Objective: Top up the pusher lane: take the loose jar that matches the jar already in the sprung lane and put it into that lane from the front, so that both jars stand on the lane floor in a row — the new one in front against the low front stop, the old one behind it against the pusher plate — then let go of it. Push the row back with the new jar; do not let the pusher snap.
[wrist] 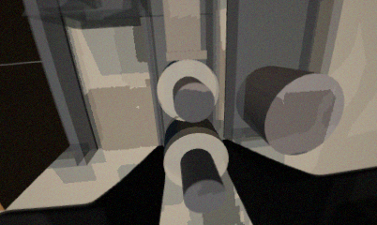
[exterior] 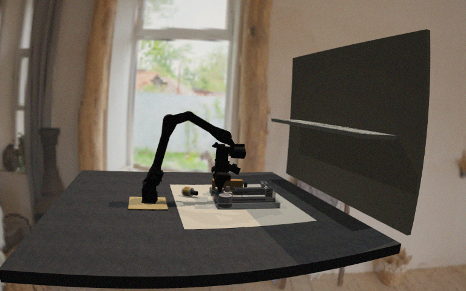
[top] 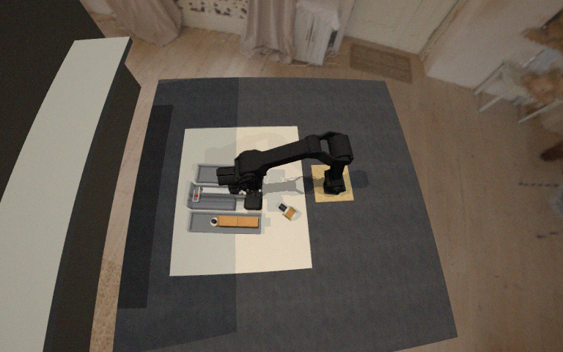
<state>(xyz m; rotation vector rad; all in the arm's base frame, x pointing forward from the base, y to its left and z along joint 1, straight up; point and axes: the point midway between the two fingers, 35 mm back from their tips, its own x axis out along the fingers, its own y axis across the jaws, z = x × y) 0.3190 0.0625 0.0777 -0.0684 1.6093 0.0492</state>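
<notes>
Right now the sprung lane is 150 mm ahead of my gripper tip, 40 mm to the left of it and 30 mm below it. Round my gripper tip: red mark: 220 mm ahead, 60 mm to the left, 20 mm above; then wall shelf: 510 mm ahead, 70 mm to the left, 320 mm above.
</notes>
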